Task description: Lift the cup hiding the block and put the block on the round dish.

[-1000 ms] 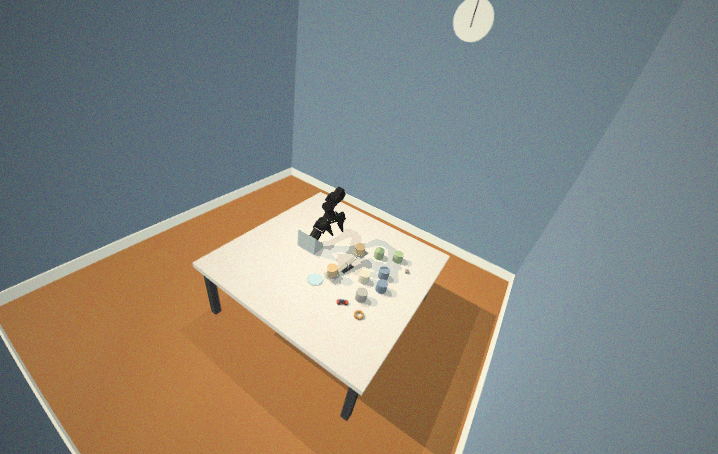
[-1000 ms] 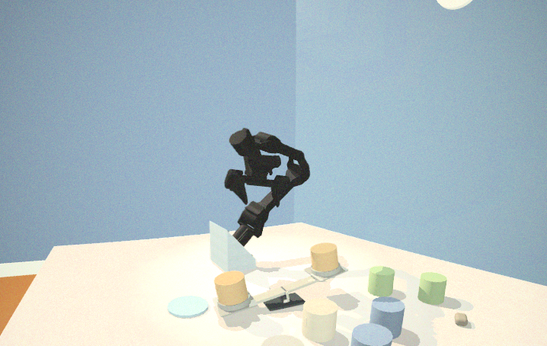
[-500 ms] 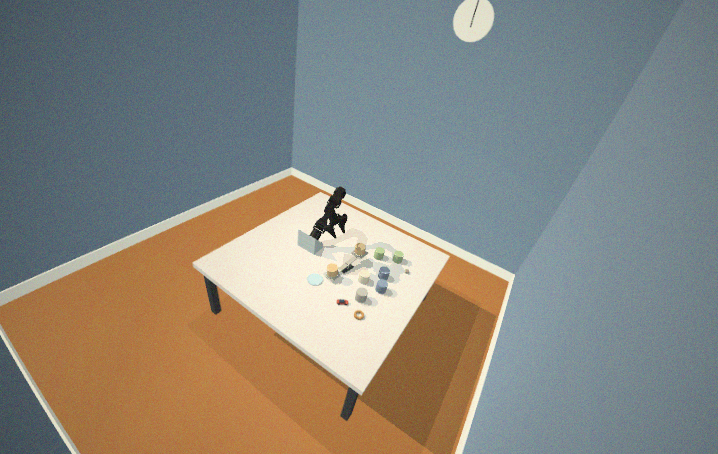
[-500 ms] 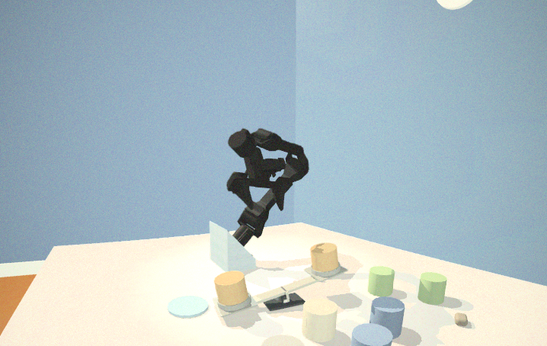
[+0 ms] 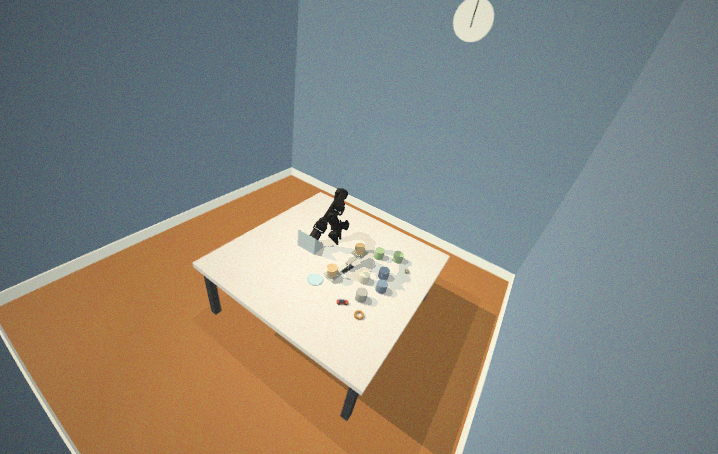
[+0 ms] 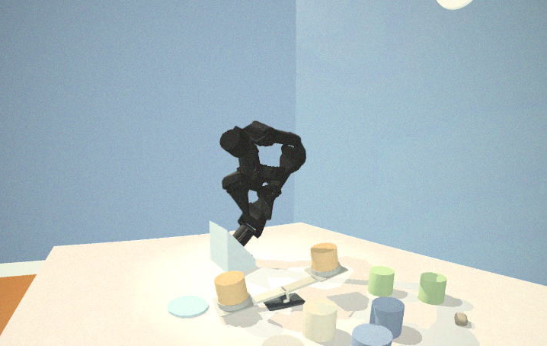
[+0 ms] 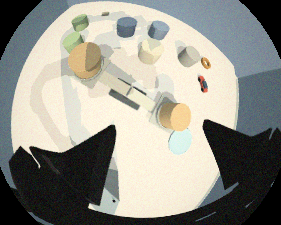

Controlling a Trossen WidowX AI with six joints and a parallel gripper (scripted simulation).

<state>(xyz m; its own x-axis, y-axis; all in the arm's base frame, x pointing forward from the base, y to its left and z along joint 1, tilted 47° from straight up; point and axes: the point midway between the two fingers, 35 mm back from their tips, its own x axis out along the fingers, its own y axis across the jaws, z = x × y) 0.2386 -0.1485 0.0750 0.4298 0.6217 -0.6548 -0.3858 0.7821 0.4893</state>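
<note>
The orange cup lies 16 cm below my gripper tip, 11 cm to the right of it and 4 cm ahead of it. Round my gripper tip: round light-blue dish: 21 cm below, 19 cm to the right, 2 cm behind; then teal block: 18 cm below, 9 cm to the right, 4 cm ahead; then grey cup: 30 cm ahead, 18 cm below, 13 cm to the right.
</note>
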